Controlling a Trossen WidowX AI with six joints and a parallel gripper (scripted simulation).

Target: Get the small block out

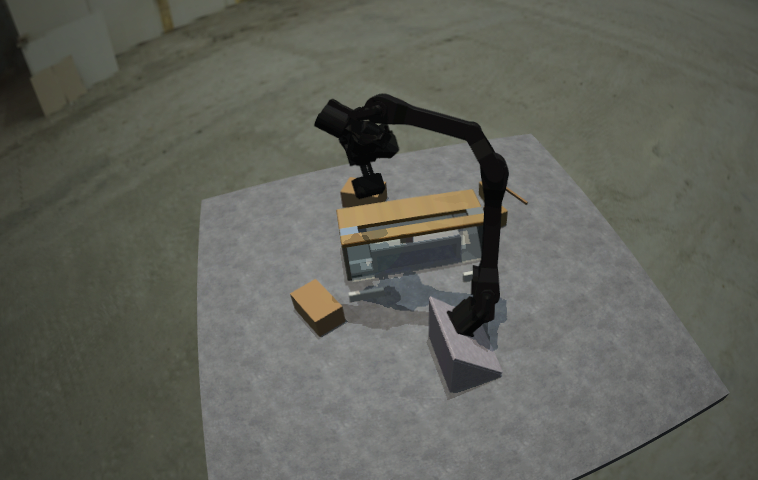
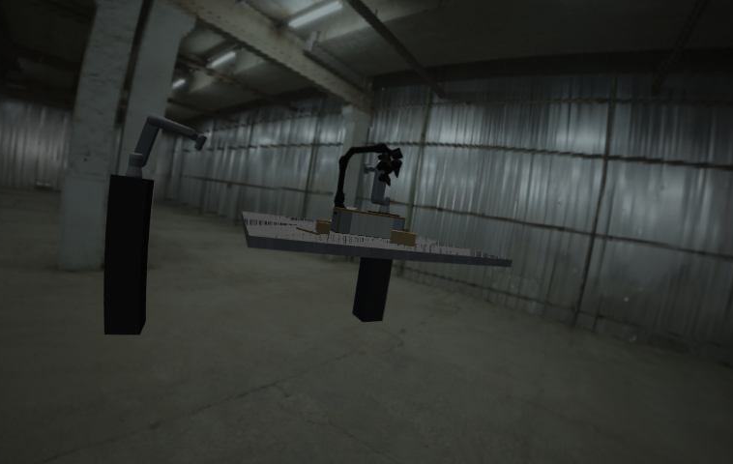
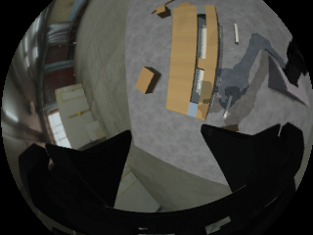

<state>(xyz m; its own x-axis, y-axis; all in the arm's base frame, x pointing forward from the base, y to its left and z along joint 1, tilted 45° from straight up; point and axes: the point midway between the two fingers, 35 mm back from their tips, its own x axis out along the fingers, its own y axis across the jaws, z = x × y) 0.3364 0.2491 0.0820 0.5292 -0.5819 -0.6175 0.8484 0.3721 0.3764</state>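
Right now the small tan block is 110 mm to the right of my gripper tip and 240 mm below it. Also, from my gripper tip: box: 20 mm behind, 130 mm to the right, 270 mm below; then thin wooden stick: 160 mm ahead, 530 mm to the right, 320 mm below.
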